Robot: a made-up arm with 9 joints.
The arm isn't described. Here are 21 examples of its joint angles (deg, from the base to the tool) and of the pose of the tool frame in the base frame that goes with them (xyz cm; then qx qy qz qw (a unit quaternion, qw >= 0)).
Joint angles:
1: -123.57 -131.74 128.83 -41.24 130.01 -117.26 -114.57 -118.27 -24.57
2: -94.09 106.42 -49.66 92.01 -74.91 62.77 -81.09 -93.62 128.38
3: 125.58 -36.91 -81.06 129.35 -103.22 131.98 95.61 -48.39 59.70
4: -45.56 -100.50 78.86 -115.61 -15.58 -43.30 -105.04 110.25 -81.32
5: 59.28 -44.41 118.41 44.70 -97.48 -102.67 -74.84 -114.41 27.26
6: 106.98 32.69 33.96 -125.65 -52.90 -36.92 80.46 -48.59 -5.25
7: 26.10 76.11 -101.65 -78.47 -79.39 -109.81 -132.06 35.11 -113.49
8: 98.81 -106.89 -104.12 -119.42 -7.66 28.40 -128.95 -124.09 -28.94
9: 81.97 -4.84 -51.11 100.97 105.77 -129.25 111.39 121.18 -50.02
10: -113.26 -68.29 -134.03 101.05 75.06 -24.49 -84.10 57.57 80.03
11: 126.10 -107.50 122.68 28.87 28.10 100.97 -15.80 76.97 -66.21
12: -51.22 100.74 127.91 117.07 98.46 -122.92 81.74 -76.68 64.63
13: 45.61 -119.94 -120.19 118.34 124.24 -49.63 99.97 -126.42 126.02
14: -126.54 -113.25 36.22 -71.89 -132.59 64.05 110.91 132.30 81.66
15: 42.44 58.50 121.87 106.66 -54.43 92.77 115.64 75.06 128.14
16: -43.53 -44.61 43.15 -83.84 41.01 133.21 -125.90 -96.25 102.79
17: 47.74 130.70 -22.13 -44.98 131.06 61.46 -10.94 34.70 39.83
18: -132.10 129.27 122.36 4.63 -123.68 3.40 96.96 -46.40 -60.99
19: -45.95 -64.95 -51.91 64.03 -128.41 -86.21 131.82 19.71 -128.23
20: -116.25 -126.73 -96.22 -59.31 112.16 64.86 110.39 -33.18 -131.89
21: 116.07 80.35 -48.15 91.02 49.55 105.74 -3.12 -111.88 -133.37
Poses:
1: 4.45 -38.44 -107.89 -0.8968 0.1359 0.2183 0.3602
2: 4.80 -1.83 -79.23 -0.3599 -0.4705 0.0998 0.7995
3: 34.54 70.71 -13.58 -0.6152 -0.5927 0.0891 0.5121
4: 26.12 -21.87 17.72 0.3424 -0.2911 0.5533 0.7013
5: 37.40 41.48 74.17 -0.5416 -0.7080 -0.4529 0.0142
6: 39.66 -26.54 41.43 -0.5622 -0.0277 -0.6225 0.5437
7: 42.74 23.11 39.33 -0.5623 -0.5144 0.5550 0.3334
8: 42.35 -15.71 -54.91 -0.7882 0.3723 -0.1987 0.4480
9: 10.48 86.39 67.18 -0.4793 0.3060 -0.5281 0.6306
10: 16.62 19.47 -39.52 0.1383 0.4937 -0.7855 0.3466
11: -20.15 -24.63 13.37 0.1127 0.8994 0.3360 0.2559
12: -39.38 -76.25 -29.19 -0.7730 0.1046 0.6197 0.0863
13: -41.64 34.20 -16.75 -0.5768 -0.4175 0.4678 0.5236
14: -10.17 11.46 0.65 0.9534 0.1455 0.1235 0.2338
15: 26.31 -22.69 4.58 0.7058 -0.2122 -0.5879 0.3334
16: 77.39 -18.97 1.42 -0.0283 -0.2261 -0.4746 0.8502
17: 73.66 4.71 21.58 0.6061 0.4670 0.5214 0.3778
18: -24.27 14.41 -41.32 -0.2180 0.8904 -0.1836 0.3550
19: -40.58 61.87 29.67 0.4313 0.3557 0.7308 0.3917
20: -23.79 -26.15 50.27 -0.0147 0.0694 0.3996 0.9139
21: -66.84 23.60 78.49 0.2297 -0.9294 0.2458 0.1517
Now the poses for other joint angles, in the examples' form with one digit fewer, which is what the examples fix.
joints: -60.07 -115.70 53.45 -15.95 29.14 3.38 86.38 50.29 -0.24
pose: 13.1 -28.3 -23.9 0.758 0.158 0.209 0.597
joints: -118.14 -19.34 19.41 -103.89 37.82 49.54 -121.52 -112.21 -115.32
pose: -55.5 6.9 -12.9 0.147 -0.147 0.325 0.923
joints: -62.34 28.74 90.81 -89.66 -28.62 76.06 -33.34 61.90 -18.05
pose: 8.8 -31.2 -20.2 0.332 -0.728 -0.412 0.436
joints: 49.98 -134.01 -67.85 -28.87 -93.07 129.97 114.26 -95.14 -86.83
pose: -8.4 -12.1 -37.2 -0.258 -0.487 0.190 0.812
